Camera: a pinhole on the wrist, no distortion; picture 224 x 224 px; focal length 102.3 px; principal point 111.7 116.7 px. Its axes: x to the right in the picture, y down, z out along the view. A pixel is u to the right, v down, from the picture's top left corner.
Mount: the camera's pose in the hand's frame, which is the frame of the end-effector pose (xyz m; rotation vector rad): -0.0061 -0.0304 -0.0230 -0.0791 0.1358 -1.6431
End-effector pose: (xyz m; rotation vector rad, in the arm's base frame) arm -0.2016 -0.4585 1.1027 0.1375 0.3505 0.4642
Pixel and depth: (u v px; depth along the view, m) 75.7 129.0 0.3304
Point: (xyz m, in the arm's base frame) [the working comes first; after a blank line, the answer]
In the camera's frame: -0.1163 0.0397 0.3304

-0.0490 -0.3728 1.3728
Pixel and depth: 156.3 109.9 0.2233
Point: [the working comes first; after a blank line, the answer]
In the camera's frame: 0.0974 -0.0148 0.2233

-0.0731 -0.5878 1.2576
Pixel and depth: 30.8 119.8 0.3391
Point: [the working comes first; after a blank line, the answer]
In the camera's frame: -0.2682 0.0103 0.3391

-0.1197 -0.2454 1.4257
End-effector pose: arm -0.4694 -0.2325 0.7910 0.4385 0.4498 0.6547
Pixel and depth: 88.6 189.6 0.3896
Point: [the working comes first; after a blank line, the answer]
In the camera's frame: -0.0880 0.2776 0.3896

-0.0770 -0.0811 0.9855
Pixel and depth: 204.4 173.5 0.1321
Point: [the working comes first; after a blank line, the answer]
In the camera's frame: 0.1197 0.0733 0.1321

-0.2908 -0.3199 0.7655
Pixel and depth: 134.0 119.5 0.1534
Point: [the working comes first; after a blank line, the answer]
In the camera's frame: 0.0334 0.0042 0.1534

-0.3579 -0.3029 0.8544
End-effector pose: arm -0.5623 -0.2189 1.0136 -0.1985 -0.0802 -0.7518
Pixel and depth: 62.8 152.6 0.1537
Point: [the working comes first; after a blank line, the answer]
In the camera's frame: -0.0735 0.0539 0.1537

-0.4866 -0.2190 1.1406
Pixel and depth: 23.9 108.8 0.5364
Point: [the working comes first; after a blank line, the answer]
In the camera's frame: -0.4604 -0.0414 0.5364

-0.2386 0.1423 1.4770
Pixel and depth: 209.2 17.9 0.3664
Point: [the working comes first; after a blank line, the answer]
In the camera's frame: 0.3492 -0.3539 0.3664

-1.0579 -0.1790 1.3902
